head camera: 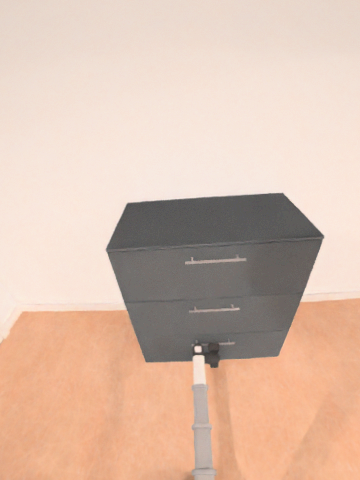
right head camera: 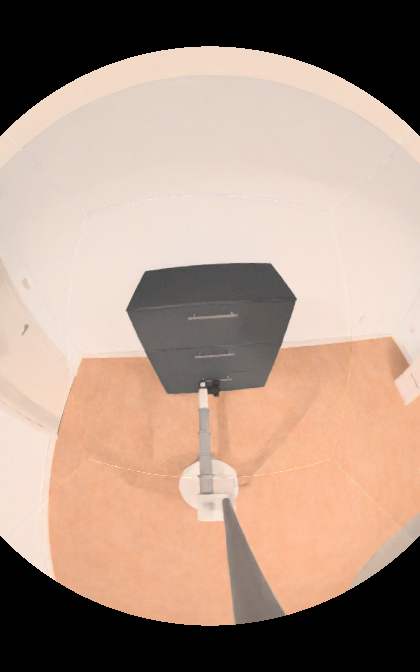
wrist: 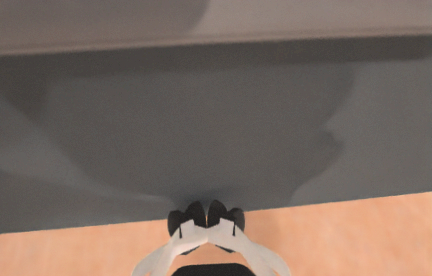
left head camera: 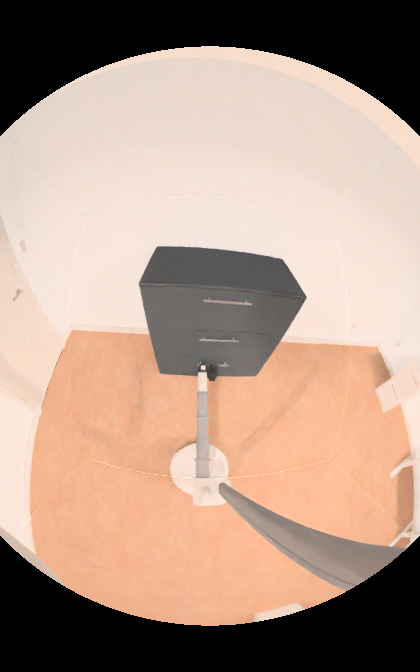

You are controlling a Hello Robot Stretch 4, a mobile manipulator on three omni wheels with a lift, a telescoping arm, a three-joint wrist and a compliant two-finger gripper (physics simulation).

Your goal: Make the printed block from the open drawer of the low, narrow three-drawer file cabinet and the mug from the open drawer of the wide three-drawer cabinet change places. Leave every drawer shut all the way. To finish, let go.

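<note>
The wide three-drawer cabinet point(head camera: 150, 280) point(left head camera: 170, 315) point(right head camera: 165, 327) is dark grey and stands against the back wall. Its three drawer fronts look flush. My gripper point(head camera: 213, 348) point(left head camera: 213, 371) point(right head camera: 215, 385) point(wrist: 206, 217) is shut and empty, its black fingertips at the front of the bottom drawer point(head camera: 165, 350) point(wrist: 200, 125), near the drawer's lower edge and apparently touching it. The bottom handle point(head camera: 229, 343) lies just above the gripper in the head view. A pale, low cabinet point(left head camera: 397, 391) point(right head camera: 409, 389) with dark handle lines partly shows at the right; its drawers are too small to judge. Neither mug nor printed block shows.
White legs of some furniture point(left head camera: 404, 466) stand at the right edge of the left head view, below the pale cabinet. A pale object point(left head camera: 280, 612) shows at that view's bottom edge. Walls stand behind the wide cabinet and at the left.
</note>
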